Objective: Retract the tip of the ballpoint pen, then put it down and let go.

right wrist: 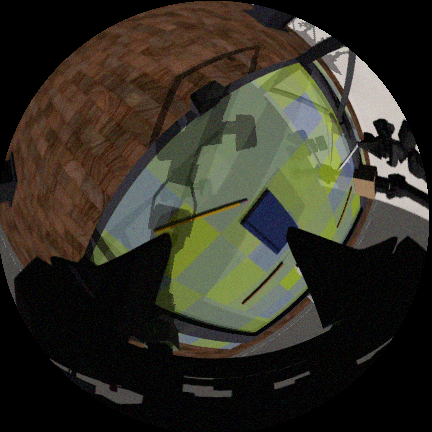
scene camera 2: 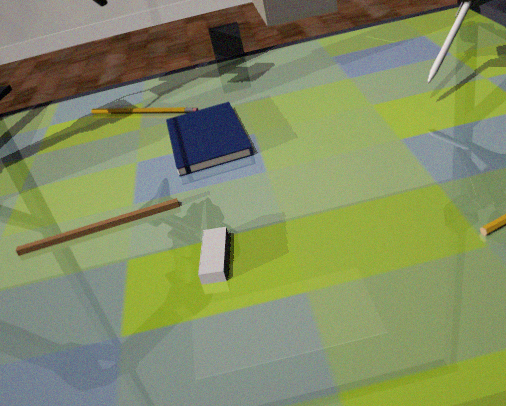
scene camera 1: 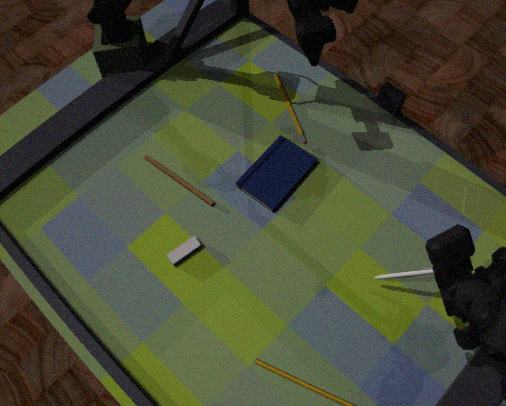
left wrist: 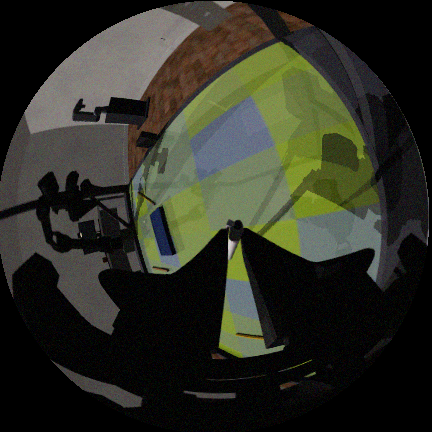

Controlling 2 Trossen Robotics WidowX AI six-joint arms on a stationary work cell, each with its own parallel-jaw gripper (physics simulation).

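Places are measured from the left arm's base along level axes (x left, y back, z up), in centimetres.
Pixels of known places: left gripper, fingertip midpoint: [right wrist: 356, 143] [scene camera 2: 466, 3] [scene camera 1: 436, 270] [left wrist: 233, 233]; right gripper, fingertip midpoint: [right wrist: 230, 236] [scene camera 1: 310, 51] [left wrist: 102, 194]; left arm's base at its link origin: [right wrist: 375, 182]; right arm's base at its link origin: [right wrist: 158, 346] [scene camera 1: 116, 32] [left wrist: 121, 241].
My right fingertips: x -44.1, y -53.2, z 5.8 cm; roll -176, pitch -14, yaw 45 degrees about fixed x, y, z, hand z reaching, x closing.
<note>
For each thing: its top centre in the pictures, then the offset to it from my right fingertips.
- dark blue notebook at its top centre: [scene camera 2: 205, 131] [scene camera 1: 277, 170] [right wrist: 274, 226] [left wrist: 158, 232] dx +16.2, dy +6.0, dz -15.0 cm
- brown stick at its top centre: [scene camera 2: 97, 224] [scene camera 1: 177, 178] [right wrist: 262, 285] dx +29.6, dy -7.3, dz -15.5 cm
- white eraser at its top centre: [scene camera 2: 212, 249] [scene camera 1: 183, 249] dx +39.4, dy +4.1, dz -15.0 cm
A slim white ballpoint pen [scene camera 1: 403, 274] [scene camera 2: 446, 44] [left wrist: 232, 247] [right wrist: 349, 156] is held above the checkered mat at the right of scene camera 1, its shadow beside it. Its tapered end points left there and slants down in scene camera 2. My left gripper [left wrist: 233, 233] is shut on the pen; the pen's dark end shows at the fingertips in the left wrist view. Whether the writing tip is out is too small to tell. My right gripper [right wrist: 230, 236] is open and empty, high near the top edge of scene camera 1, away from the pen.
A dark blue notebook [scene camera 1: 278, 173] [scene camera 2: 210, 137] lies mid-mat, with a yellow pencil [scene camera 1: 290, 107] [scene camera 2: 145, 110] behind it. A brown stick [scene camera 1: 179, 180] [scene camera 2: 98, 226], a white eraser [scene camera 1: 184, 250] [scene camera 2: 213, 254] and another yellow pencil [scene camera 1: 303, 382] also lie there. A dark frame bar [scene camera 1: 65, 117] borders the mat.
</note>
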